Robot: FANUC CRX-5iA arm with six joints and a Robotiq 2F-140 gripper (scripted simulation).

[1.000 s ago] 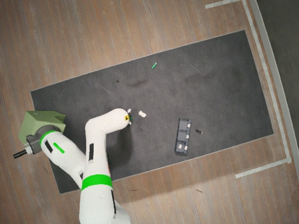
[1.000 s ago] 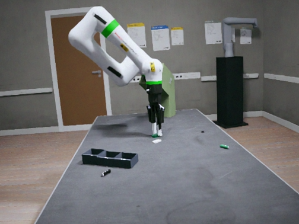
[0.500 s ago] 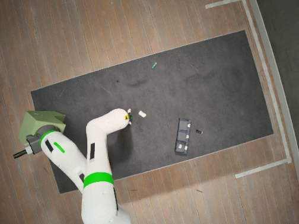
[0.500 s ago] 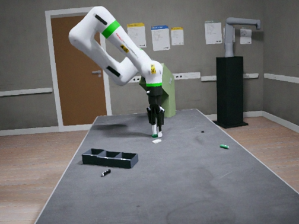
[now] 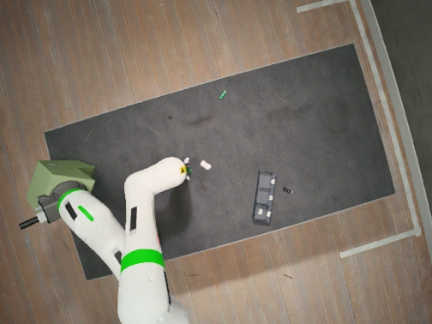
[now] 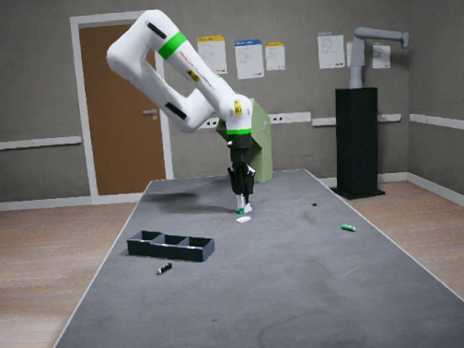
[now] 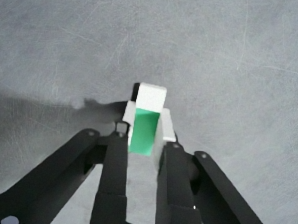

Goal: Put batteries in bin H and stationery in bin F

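My hand is 3 cm above the green-and-white block and 1 cm to the right of it. The rest, counted from my hand: tiny black item (28 cm to the left, 5 cm ahead, 3 cm below); white eraser-like piece (10 cm ahead, 3 cm to the right, 3 cm below); green battery (35 cm ahead, 25 cm to the left, 3 cm below).
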